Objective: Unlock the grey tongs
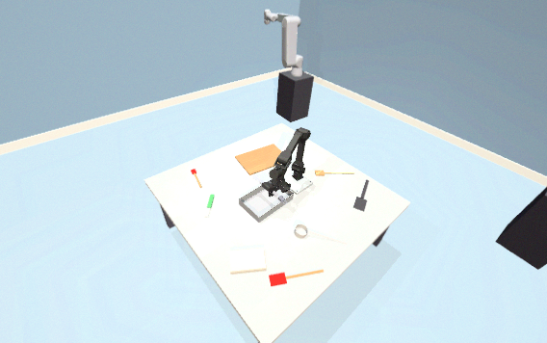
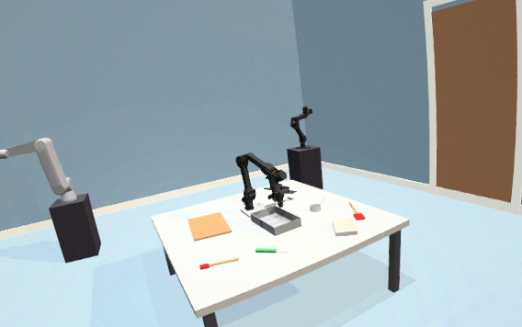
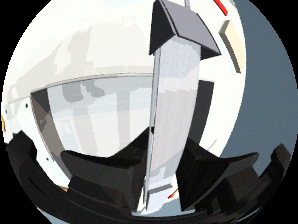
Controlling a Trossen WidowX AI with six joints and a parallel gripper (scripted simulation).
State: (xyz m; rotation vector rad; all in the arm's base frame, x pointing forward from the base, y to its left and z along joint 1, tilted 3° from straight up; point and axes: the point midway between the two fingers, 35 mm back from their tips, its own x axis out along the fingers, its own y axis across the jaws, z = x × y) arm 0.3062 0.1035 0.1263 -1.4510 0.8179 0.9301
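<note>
The wooden board lies 25 cm behind my gripper tip, 43 cm to the right of it and 9 cm below it. From my gripper tip the other things lie so: pale block 32 cm ahead, 24 cm to the left, 9 cm below; roasting tin 1 cm behind, 5 cm to the right, 7 cm below; green-handled tool 31 cm ahead, 21 cm to the right, 9 cm below.
</note>
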